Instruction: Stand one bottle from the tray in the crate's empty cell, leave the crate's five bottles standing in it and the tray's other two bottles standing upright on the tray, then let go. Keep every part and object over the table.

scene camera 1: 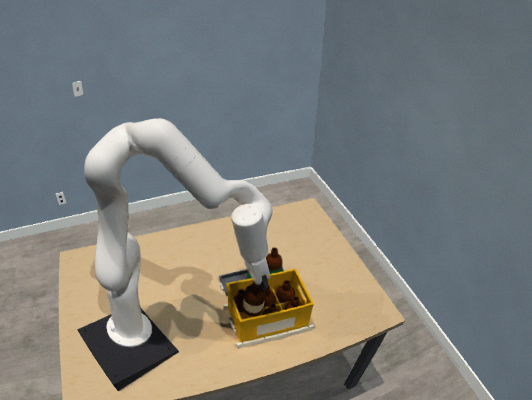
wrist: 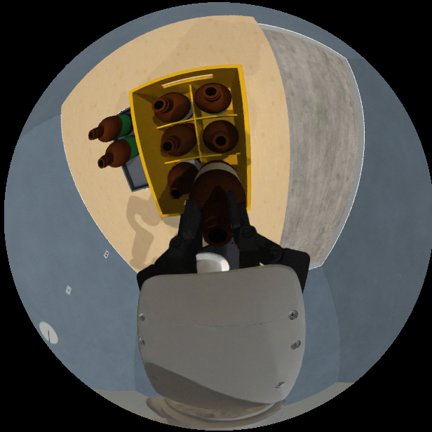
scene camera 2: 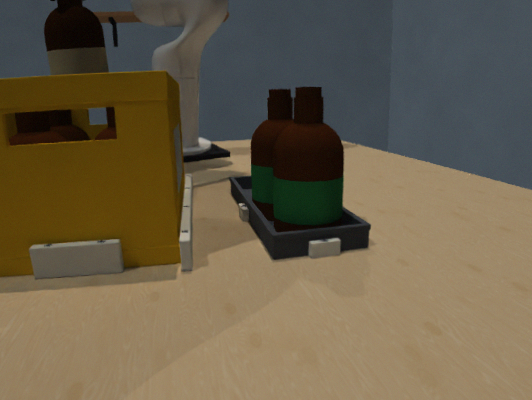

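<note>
My gripper [scene camera 1: 263, 283] [wrist: 213, 205] is shut on a brown bottle with a cream label [scene camera 1: 254, 296] [scene camera 2: 75, 32] [wrist: 218, 185]. The bottle is roughly upright at the near right corner cell of the yellow crate [scene camera 1: 303, 319] [scene camera 2: 100, 190] [wrist: 145, 117] in the wrist view. Its upper part stands above the rim; its base is hidden. The other cells hold standing brown bottles, among them one [wrist: 183, 176] beside the held bottle. Two green-labelled bottles, one nearer [scene camera 2: 308, 155] [wrist: 119, 152] and one farther [scene camera 2: 262, 150] [wrist: 111, 128] in scene camera 2, stand upright on the dark tray [scene camera 2: 352, 239] [wrist: 136, 175].
Pale blocks [scene camera 2: 77, 259] and a pale strip [scene camera 2: 186, 225] lie against the crate's foot. The tray is beside the crate, with a small block [scene camera 2: 324, 247] at its end. The arm's black base plate [scene camera 1: 120, 365] is on the table [scene camera 1: 200, 370].
</note>
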